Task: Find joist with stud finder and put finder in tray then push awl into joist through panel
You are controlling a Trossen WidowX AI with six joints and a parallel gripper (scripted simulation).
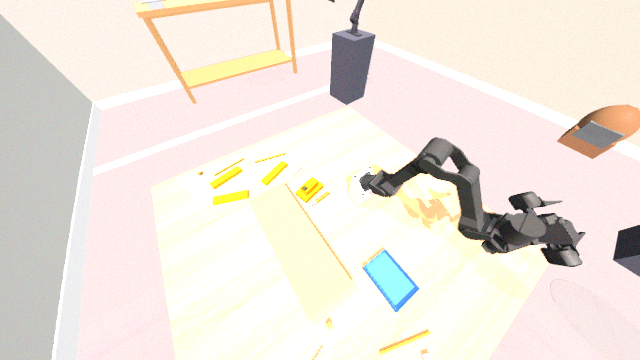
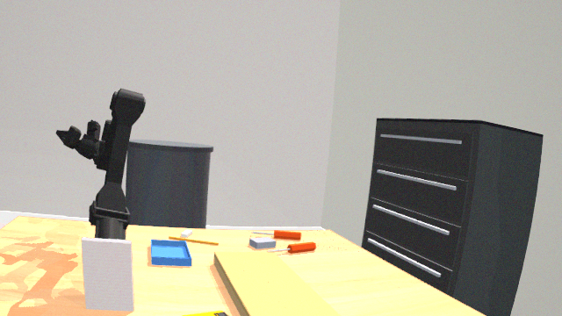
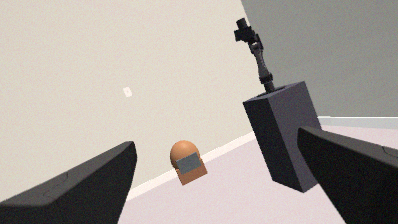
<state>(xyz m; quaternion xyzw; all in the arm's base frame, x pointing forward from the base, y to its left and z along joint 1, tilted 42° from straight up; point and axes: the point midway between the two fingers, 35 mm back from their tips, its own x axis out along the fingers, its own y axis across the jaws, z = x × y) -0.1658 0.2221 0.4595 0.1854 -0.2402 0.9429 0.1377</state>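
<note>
Now: the yellow stud finder 370 mm ahead of my gripper tip, 670 mm to the right of it and 290 mm below it. The rest, counted from my gripper tip: awl: 370 mm ahead, 600 mm to the right, 320 mm below; then grey block: 700 mm ahead, 90 mm to the right, 320 mm below; then blue tray: 370 mm ahead, 180 mm to the right, 320 mm below.
</note>
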